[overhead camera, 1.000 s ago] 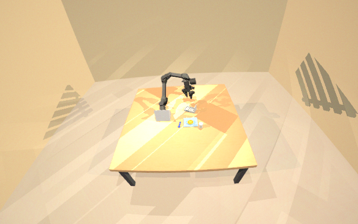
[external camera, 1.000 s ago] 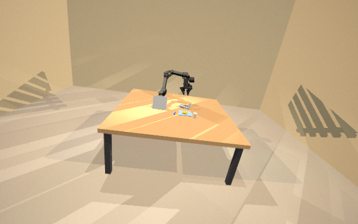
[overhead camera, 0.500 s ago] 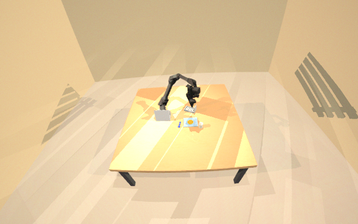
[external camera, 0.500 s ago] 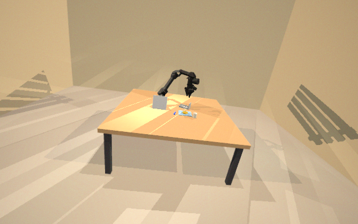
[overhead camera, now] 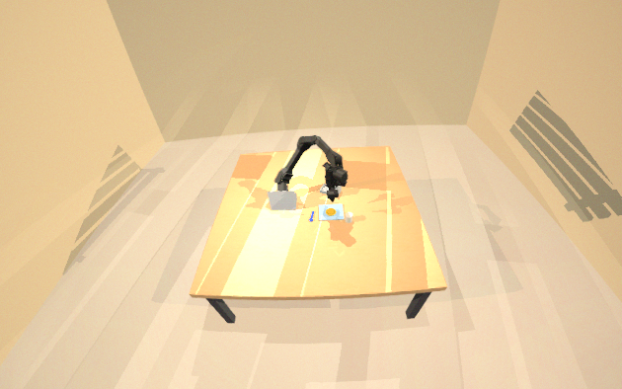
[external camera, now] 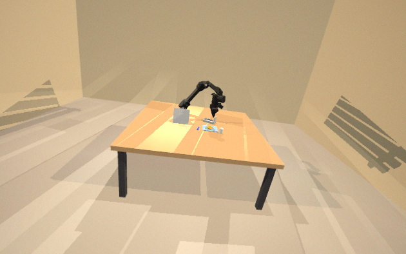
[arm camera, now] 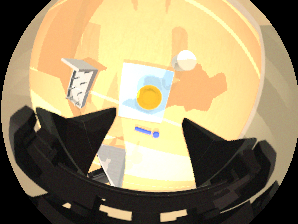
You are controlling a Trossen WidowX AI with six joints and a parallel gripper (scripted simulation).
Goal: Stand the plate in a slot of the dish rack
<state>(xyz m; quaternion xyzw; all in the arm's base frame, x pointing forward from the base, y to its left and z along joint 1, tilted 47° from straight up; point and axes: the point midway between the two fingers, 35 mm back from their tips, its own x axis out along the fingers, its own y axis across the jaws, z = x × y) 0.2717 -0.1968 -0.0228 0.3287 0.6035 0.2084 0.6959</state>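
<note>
Right now my gripper tip is 120 mm above the yellow plate and 10 mm past it. The rest, counted from my gripper tip: white cup (110 mm below, 90 mm ahead, 70 mm to the right); then light blue mat (140 mm below, 10 mm to the left, 10 mm behind); then blue spoon (140 mm below, 130 mm behind, 10 mm to the right).
</note>
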